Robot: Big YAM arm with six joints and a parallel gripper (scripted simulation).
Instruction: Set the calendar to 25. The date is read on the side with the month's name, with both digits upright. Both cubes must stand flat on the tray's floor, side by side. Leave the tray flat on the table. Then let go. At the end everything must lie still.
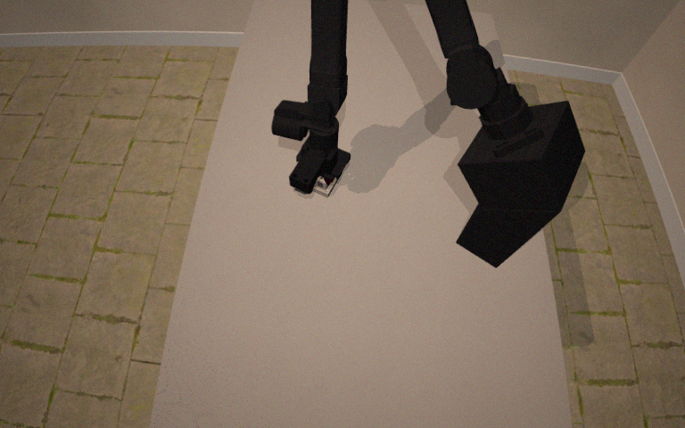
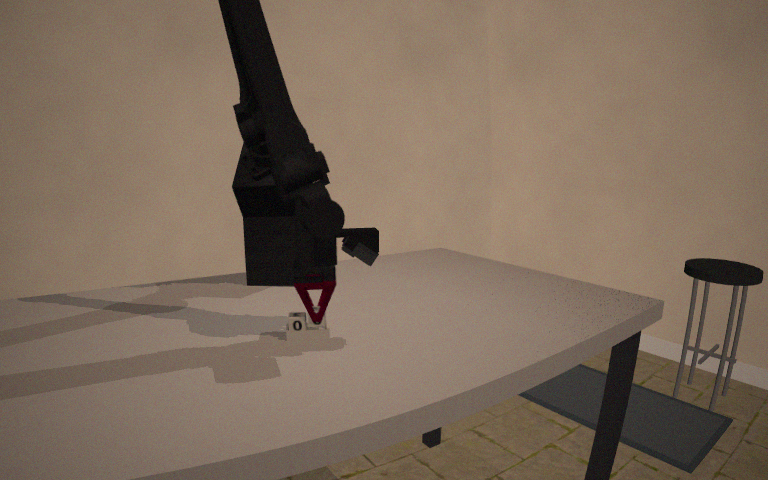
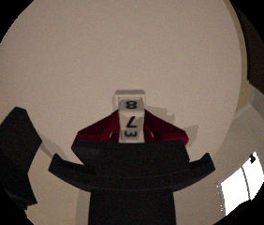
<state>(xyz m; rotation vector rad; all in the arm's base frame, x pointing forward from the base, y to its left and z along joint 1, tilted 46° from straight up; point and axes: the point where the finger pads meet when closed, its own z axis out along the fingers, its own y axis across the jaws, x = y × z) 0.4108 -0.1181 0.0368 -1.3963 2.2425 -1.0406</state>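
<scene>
Right now the pale tray is 10 mm behind my hand, 10 mm to the right of it and 30 mm below it.
</scene>
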